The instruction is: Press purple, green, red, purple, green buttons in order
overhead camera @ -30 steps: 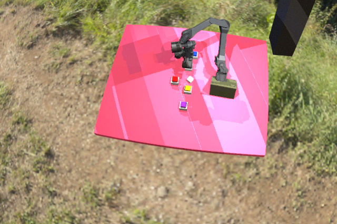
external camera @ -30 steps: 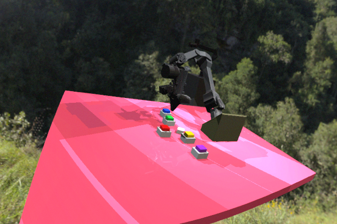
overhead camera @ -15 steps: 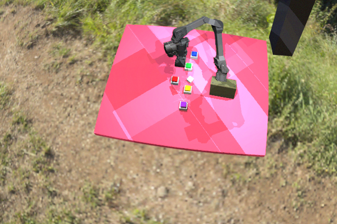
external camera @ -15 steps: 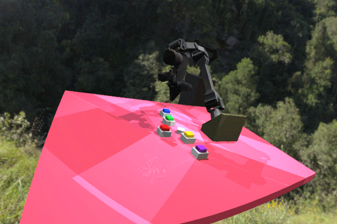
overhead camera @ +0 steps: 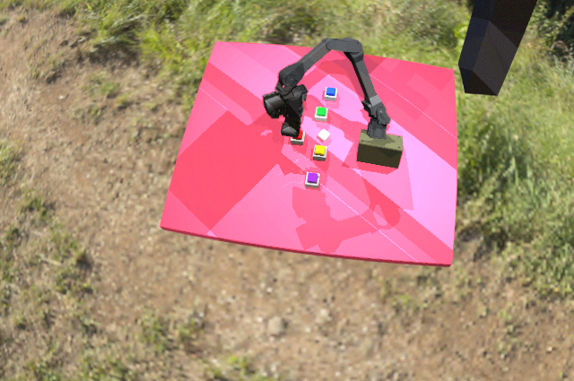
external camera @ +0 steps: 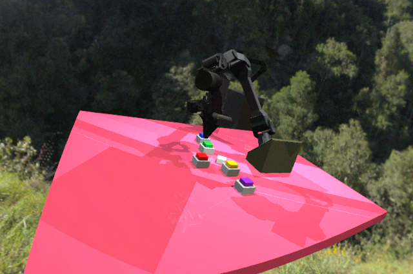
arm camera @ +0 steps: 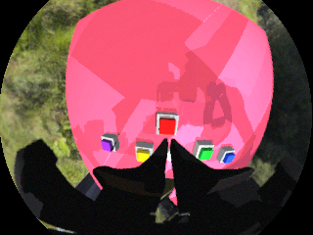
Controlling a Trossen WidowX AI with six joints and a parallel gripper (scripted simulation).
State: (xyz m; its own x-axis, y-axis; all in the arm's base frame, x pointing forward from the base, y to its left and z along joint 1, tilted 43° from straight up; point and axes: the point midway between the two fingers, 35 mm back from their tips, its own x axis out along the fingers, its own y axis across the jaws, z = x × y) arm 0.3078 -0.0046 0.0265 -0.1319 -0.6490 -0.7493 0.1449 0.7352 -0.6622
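The red button lies 1 cm behind my gripper tip and 7 cm below it. The rest, counted from my gripper tip: yellow button (9 cm behind, 6 cm to the left, 7 cm below); small white block (10 cm behind, 1 cm to the right, 9 cm below); green button (10 cm behind, 10 cm to the right, 7 cm below).
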